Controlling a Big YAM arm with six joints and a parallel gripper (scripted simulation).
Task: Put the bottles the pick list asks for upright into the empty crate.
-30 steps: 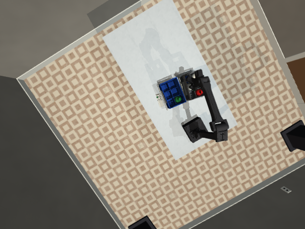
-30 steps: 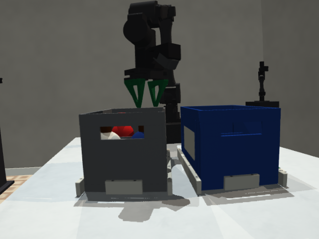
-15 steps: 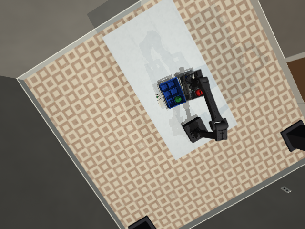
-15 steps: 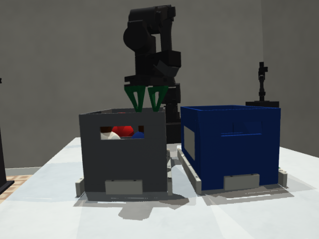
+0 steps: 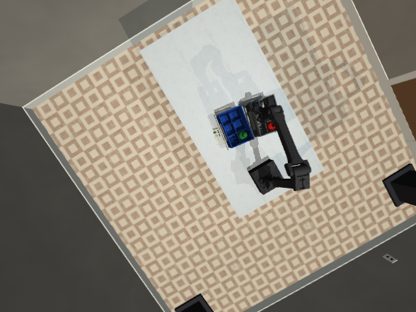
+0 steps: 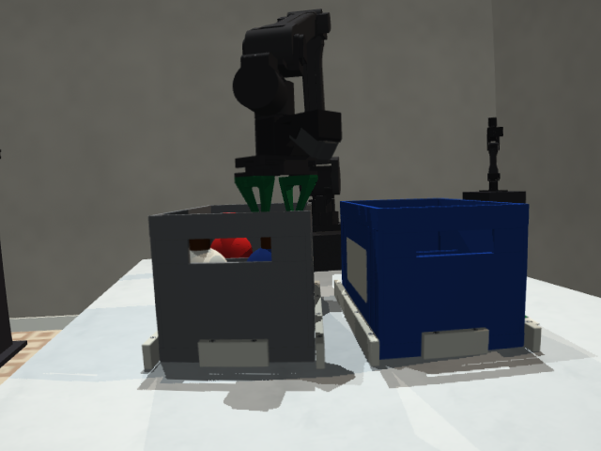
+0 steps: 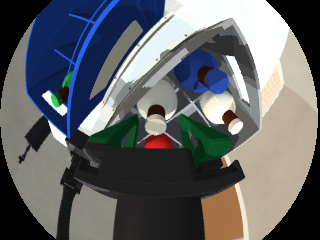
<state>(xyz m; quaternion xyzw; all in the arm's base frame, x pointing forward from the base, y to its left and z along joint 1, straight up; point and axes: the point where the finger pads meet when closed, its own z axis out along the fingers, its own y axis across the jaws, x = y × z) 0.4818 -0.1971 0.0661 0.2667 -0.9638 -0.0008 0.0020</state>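
The white bottle is 70 mm below my hand. The rest, counted from my hand: dark grey crate: 70 mm below, 40 mm to the right, 10 mm behind; blue bottle: 80 mm ahead, 70 mm below, 20 mm to the right; red bottle: 110 mm behind, 70 mm to the right, 70 mm below.
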